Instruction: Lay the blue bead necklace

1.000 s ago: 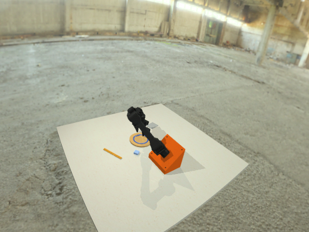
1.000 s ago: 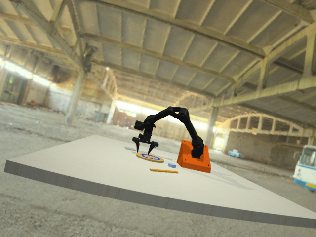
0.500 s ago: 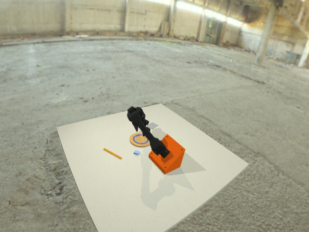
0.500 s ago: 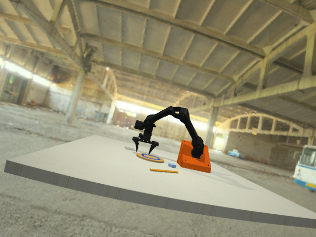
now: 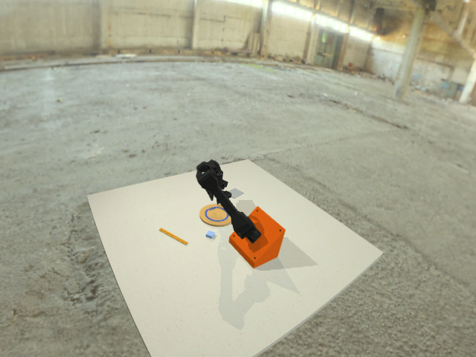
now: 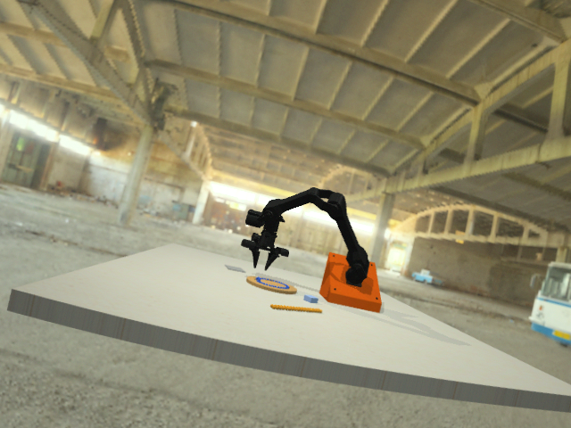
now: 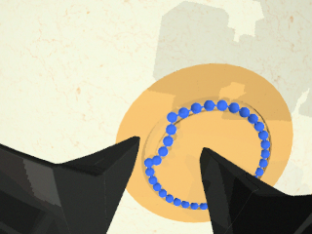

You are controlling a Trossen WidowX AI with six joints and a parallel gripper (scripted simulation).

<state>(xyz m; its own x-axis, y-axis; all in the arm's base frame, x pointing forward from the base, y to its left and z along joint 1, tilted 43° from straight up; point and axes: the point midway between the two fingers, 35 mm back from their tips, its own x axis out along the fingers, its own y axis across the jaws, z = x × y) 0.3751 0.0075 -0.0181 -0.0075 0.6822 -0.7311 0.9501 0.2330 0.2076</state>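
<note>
The round tan bead board lies 6 cm behind my gripper tip, 2 cm to the left of it and 4 cm below it. Also, from my gripper tip: flat grey tile (10 cm ahead, 21 cm to the right, 5 cm below); then small light-blue block (19 cm behind, 14 cm to the left, 4 cm below).
</note>
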